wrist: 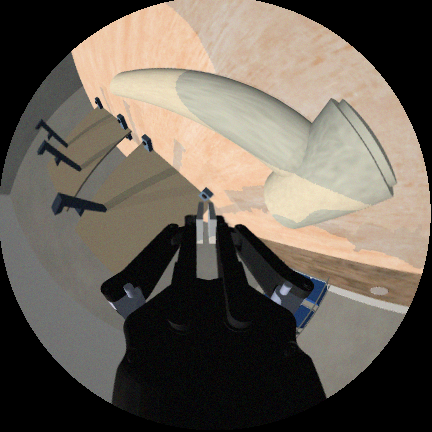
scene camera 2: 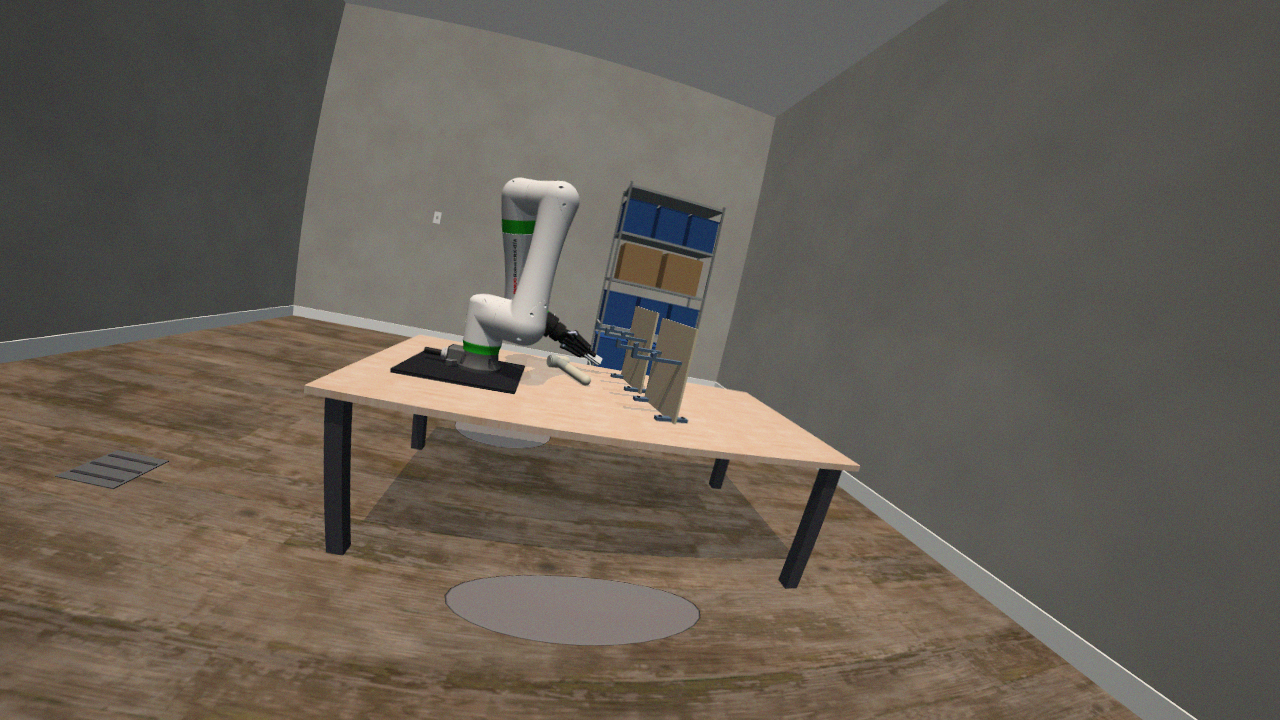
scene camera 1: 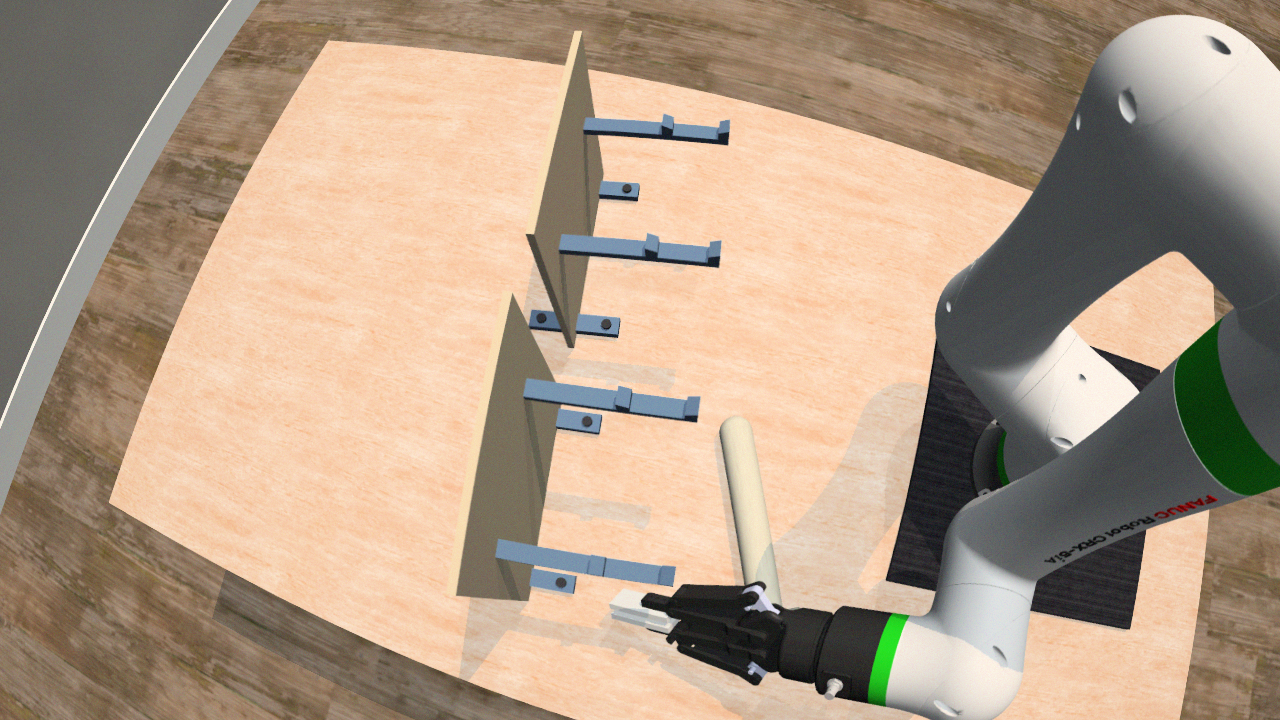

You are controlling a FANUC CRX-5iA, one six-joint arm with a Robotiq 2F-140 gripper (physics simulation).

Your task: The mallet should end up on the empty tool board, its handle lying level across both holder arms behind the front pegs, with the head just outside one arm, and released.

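Observation:
The pale mallet lies on the table, its handle beside the lower tool board. Its head shows in the wrist view; the gripper mostly hides it in scene camera 1. My gripper is shut with nothing between its fingertips. It is near the head, apart from it, its fingers pointing toward the board side. The lower board has two blue holder arms with pegs, one near the fingertips and one farther up. Neither carries a tool.
A second upright board stands beyond, with two blue arms holding no tool. Blue feet with dark screws stick out at the boards' bases. The robot base stands on a dark mat. A shelf unit stands behind the table.

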